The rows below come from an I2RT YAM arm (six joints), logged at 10 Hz.
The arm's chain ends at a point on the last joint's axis. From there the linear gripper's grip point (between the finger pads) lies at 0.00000 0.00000 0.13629 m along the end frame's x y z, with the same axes.
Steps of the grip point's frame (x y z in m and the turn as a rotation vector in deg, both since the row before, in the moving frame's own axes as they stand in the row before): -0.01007 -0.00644 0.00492 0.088 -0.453 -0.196; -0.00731 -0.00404 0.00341 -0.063 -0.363 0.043; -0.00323 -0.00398 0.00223 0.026 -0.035 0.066; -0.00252 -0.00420 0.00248 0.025 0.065 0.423; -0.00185 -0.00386 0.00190 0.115 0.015 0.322; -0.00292 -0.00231 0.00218 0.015 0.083 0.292; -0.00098 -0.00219 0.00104 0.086 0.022 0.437; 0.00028 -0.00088 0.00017 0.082 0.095 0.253
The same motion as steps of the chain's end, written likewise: -0.00899 -0.00623 0.00492 0.088 -0.453 -0.196; -0.00645 -0.00419 0.00341 -0.063 -0.363 0.043; -0.00315 -0.00392 0.00223 0.026 -0.035 0.066; -0.00267 -0.00414 0.00248 0.025 0.065 0.423; -0.00189 -0.00359 0.00190 0.115 0.015 0.322; -0.00312 -0.00227 0.00218 0.015 0.083 0.292; -0.00103 -0.00199 0.00104 0.086 0.022 0.437; 0.00005 -0.00069 0.00017 0.082 0.095 0.253
